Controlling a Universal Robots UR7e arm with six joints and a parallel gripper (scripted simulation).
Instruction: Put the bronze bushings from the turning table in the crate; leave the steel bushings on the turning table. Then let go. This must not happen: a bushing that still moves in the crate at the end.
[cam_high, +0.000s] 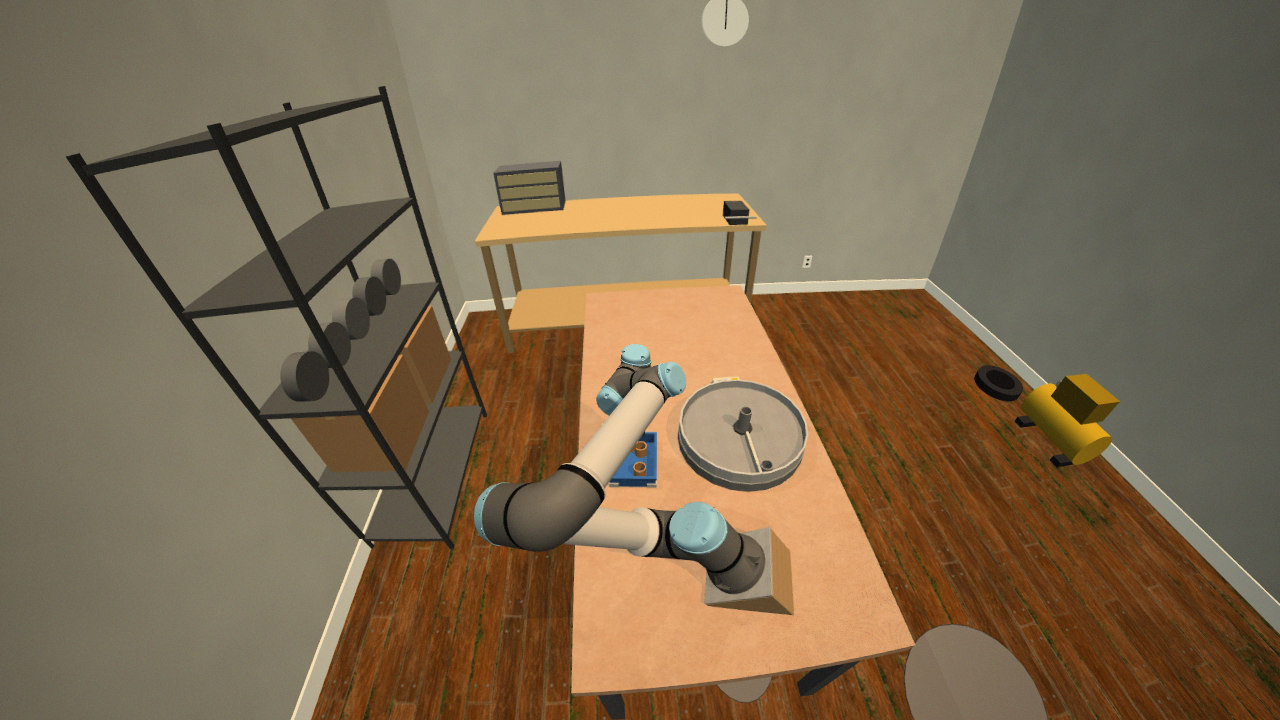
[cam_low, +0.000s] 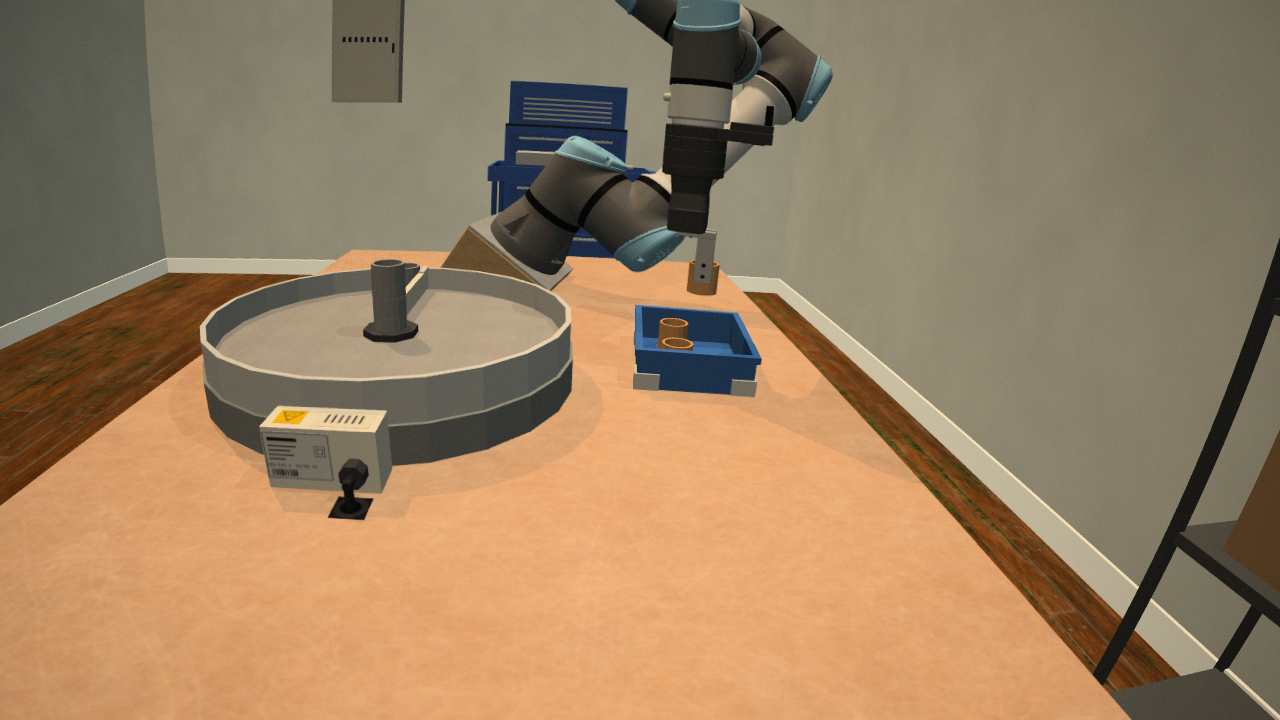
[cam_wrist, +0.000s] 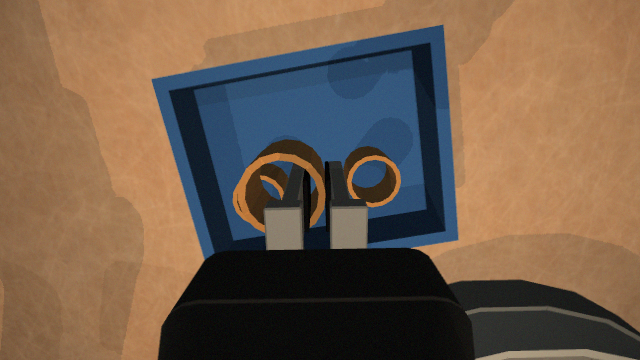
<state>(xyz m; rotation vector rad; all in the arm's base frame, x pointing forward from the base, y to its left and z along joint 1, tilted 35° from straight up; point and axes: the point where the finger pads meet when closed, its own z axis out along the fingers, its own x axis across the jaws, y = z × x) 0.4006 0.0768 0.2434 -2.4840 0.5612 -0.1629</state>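
Now: hand 11 cm above the blue crate. Also, from my hand: turning table (2 cm ahead, 38 cm to the right, 8 cm below).
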